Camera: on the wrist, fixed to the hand. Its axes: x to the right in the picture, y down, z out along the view.
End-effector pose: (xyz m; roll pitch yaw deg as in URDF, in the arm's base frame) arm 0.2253 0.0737 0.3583 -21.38 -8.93 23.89
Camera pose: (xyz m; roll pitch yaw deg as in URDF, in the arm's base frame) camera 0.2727 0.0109 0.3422 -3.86 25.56 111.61
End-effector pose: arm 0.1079 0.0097 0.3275 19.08 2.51 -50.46
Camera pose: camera 0.0802 -0.0292 0.2630 7.29 -14.93 40.74
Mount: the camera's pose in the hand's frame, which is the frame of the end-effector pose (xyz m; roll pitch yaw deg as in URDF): 0.0152 -0.0645 -0.0453 5.31 4.21 91.81
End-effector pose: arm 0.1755 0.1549 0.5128 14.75 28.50 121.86
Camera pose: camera 0.2268 0.1687 0.4526 33.82 -10.12 -151.61
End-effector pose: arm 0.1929 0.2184 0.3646 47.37 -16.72 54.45
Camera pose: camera 0.2229 0.2425 0.2941 -18.63 -40.22 161.73
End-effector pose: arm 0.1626 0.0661 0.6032 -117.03 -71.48 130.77
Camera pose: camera 0.2161 0.0209 0.6424 -94.77 17.54 97.84
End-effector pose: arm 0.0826 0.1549 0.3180 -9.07 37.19 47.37
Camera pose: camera 0.1288 0.1005 0.2813 43.37 9.43 146.93
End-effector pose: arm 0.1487 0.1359 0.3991 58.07 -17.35 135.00
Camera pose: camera 0.1188 0.1597 0.3285 -24.62 -49.56 -110.33
